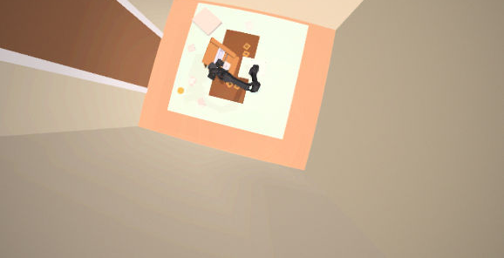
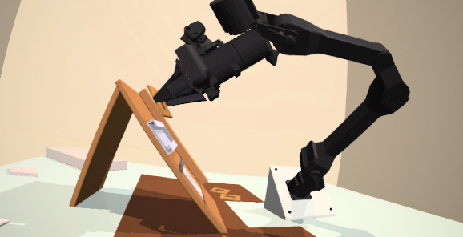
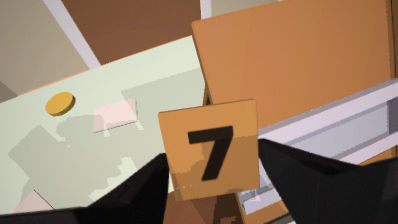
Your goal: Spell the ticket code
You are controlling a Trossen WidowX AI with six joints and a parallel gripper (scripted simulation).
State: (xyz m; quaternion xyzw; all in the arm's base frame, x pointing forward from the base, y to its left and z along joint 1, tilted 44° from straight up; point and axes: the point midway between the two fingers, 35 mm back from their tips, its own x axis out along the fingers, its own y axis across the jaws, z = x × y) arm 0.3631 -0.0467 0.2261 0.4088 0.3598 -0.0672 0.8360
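Right now my gripper tip is 14 cm above the white ticket, 9 cm past it and 8 cm to the left of it. From my gripper tip the other things lie so: brown mat 23 cm below, 19 cm behind, 14 cm to the right; then orange letter tile right at my gripper tip; then block 35 cm ahead, 28 cm to the right, 23 cm below.
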